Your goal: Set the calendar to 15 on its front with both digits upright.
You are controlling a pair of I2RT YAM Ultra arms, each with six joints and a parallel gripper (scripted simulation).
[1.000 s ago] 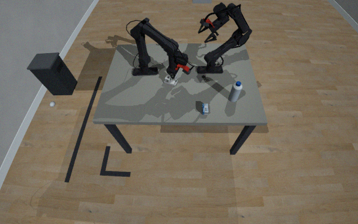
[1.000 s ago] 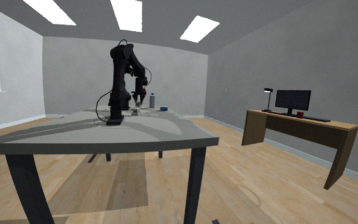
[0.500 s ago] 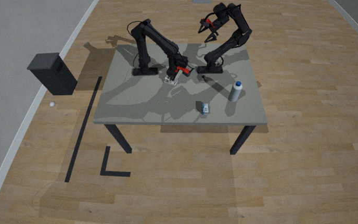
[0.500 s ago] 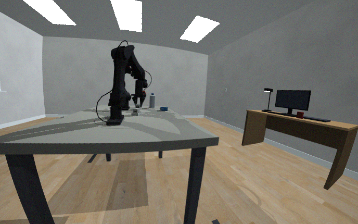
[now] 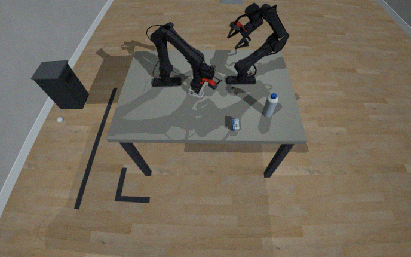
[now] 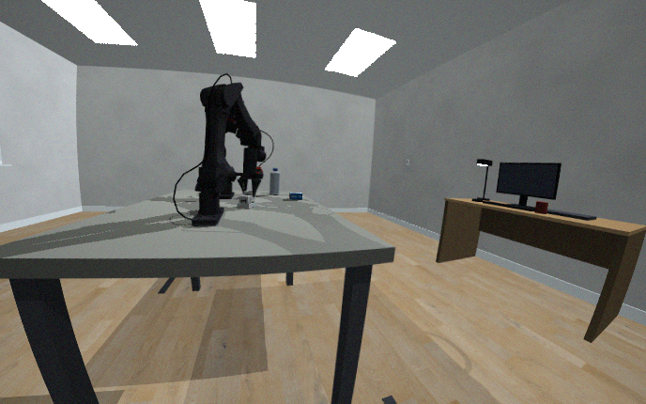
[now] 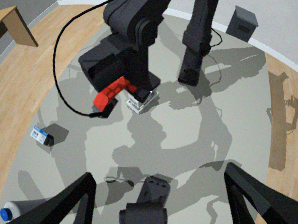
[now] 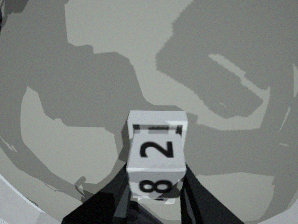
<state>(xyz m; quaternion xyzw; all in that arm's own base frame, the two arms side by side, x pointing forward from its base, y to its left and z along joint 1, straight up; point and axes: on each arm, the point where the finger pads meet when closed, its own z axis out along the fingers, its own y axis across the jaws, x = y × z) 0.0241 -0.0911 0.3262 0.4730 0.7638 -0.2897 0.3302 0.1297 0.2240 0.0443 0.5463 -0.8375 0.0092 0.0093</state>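
Right now my right hand is 10 mm past the white calendar tray, 20 mm to the left of it and 40 mm above it. Also, from my right hand: white digit cube (10 mm below).
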